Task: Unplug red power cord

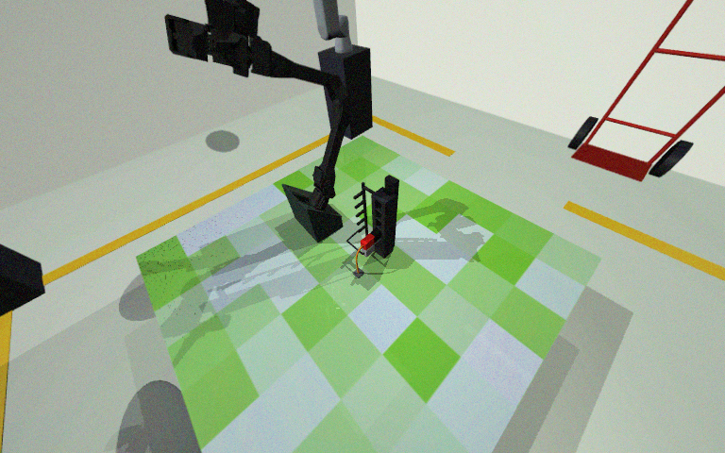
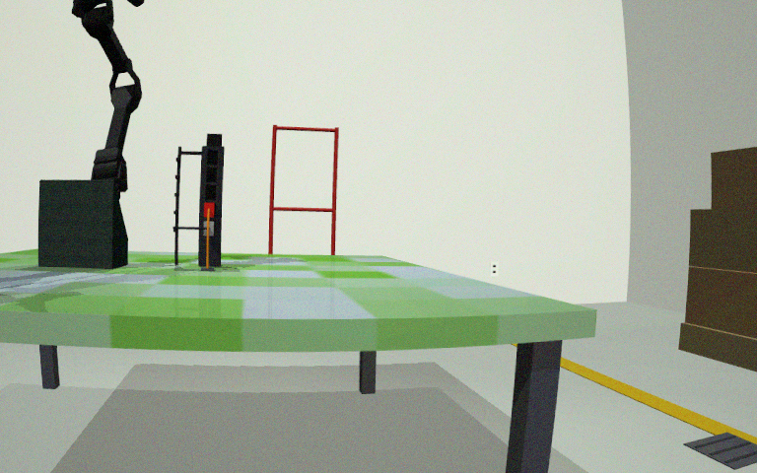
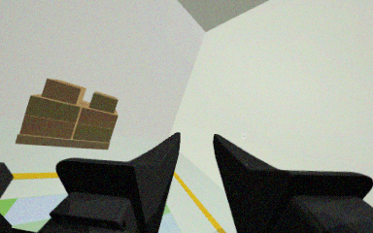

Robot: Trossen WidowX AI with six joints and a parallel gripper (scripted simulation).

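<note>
Right now the red plug is 56 cm below my gripper tip, 20 cm ahead of it and 18 cm to the left of it.
</note>
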